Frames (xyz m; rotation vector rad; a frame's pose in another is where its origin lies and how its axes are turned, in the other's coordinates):
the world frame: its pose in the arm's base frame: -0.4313 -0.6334 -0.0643 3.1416 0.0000 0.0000
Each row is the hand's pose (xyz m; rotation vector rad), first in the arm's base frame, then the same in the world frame.
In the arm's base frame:
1: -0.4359 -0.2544 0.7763 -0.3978 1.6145 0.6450
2: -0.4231 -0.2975 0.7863 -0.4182 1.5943 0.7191
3: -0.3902 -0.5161 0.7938 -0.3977 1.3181 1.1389
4: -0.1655 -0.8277 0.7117 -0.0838 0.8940 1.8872
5: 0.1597 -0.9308 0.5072 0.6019 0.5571 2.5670
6: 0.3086 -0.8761 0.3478 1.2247 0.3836 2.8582
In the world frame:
1: -0.0046 -0.3790 -0.8406 1.7810 -0.7980 1.9976
2: 0.0082 -0.3359 -0.8506 1.7565 -0.8835 1.9589
3: 0.0411 -0.1173 -0.8581 1.7775 -1.4085 1.6301
4: 0.2658 0.1943 -0.7760 1.5430 -2.4009 1.1373
5: 0.5910 0.2974 -0.5715 -0.6134 2.5721 -0.5582
6: 0.7399 0.2427 -0.4121 -0.0108 2.3176 -0.3111

